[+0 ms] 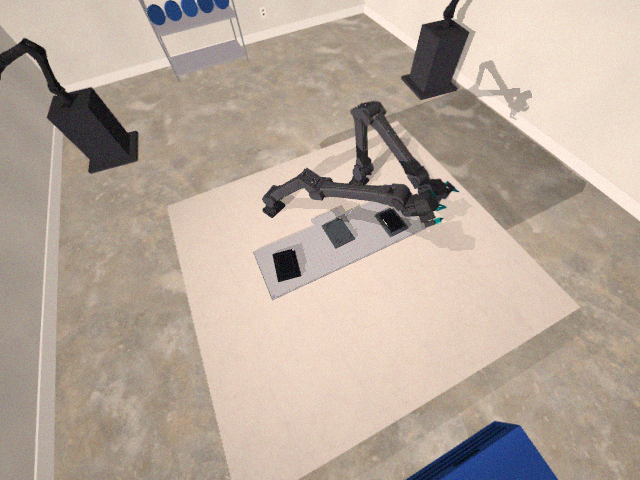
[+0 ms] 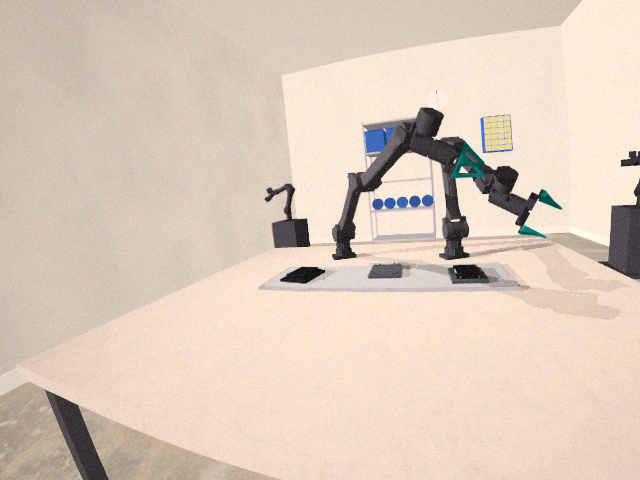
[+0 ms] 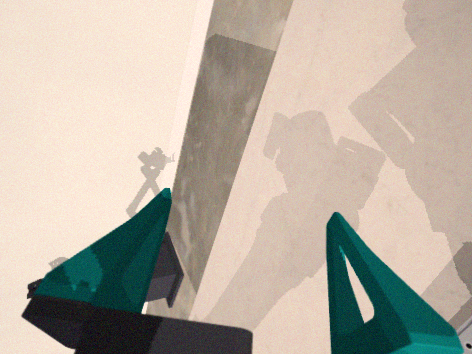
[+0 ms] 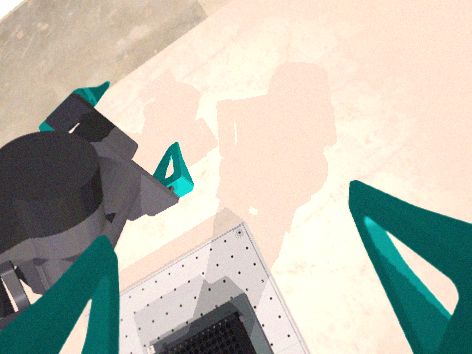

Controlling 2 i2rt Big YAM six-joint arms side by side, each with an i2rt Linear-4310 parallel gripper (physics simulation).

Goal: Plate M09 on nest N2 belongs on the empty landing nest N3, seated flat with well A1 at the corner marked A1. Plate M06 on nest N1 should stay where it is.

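One black plate (image 1: 286,265) (image 2: 303,274) is at the left end of the pegboard; any nest beneath it is hard to make out. An empty grey nest (image 1: 338,232) (image 2: 386,270) sits in the middle. Another black plate (image 1: 391,221) (image 2: 467,272) (image 4: 210,337) sits in a grey nest at the right end. Plate and nest labels and the A1 marks are too small to read. My left gripper (image 1: 451,199) (image 2: 553,222) (image 3: 251,206) (image 4: 141,116) is open and empty, raised beyond the board's right end. My right gripper (image 1: 436,206) (image 4: 231,219) is open and empty, high near that end.
The light grey pegboard (image 1: 315,258) (image 2: 341,281) (image 4: 239,250) lies on the pale table (image 1: 361,351) (image 2: 310,372). The two arms lie close together at the right, their grippers near each other. Their shadows fall over the table and the board's right end.
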